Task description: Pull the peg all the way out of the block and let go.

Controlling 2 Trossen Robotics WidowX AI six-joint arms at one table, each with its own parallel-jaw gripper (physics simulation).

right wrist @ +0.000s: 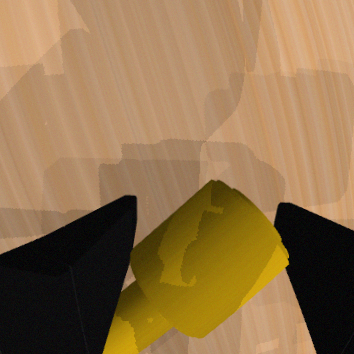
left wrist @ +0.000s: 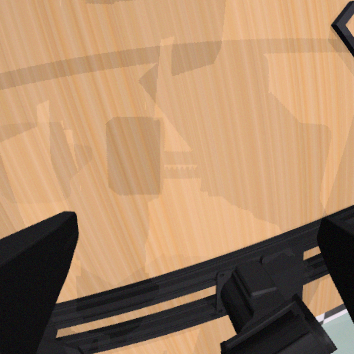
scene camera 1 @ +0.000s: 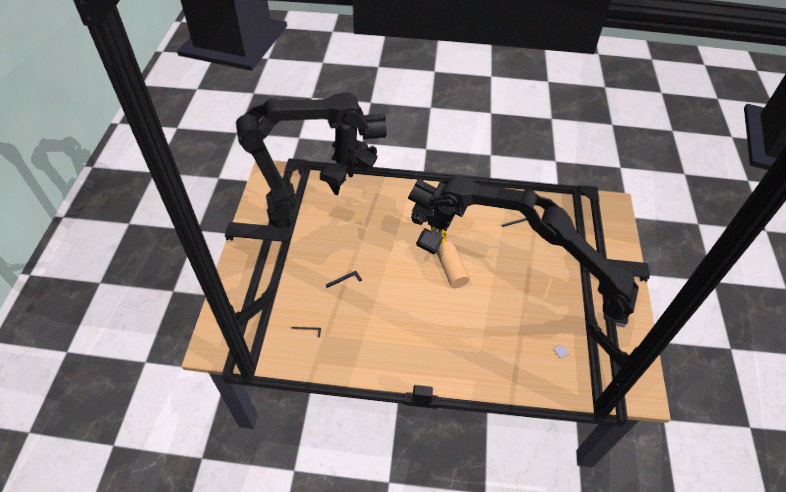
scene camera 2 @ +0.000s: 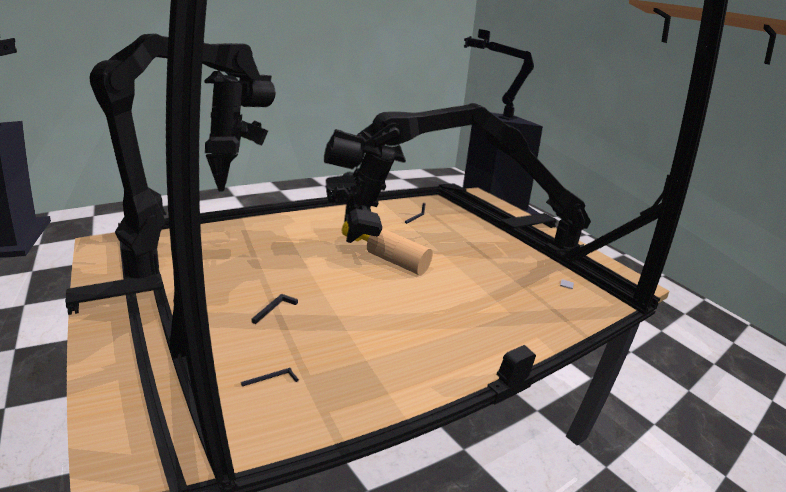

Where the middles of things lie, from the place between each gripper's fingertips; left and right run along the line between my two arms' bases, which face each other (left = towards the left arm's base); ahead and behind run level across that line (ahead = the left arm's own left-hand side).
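From my left hand: yellow peg (right wrist: pixel 213 253), 11 cm below, 2 cm behind, 30 cm to the right; wooden block (scene camera 2: pixel 389 246), 12 cm below, 8 cm behind, 35 cm to the right.
Yellow peg: my right hand 10 mm below it, 30 mm to the left of it, 40 mm past it. Wooden block: 80 mm to the right of my right hand, 100 mm behind it.
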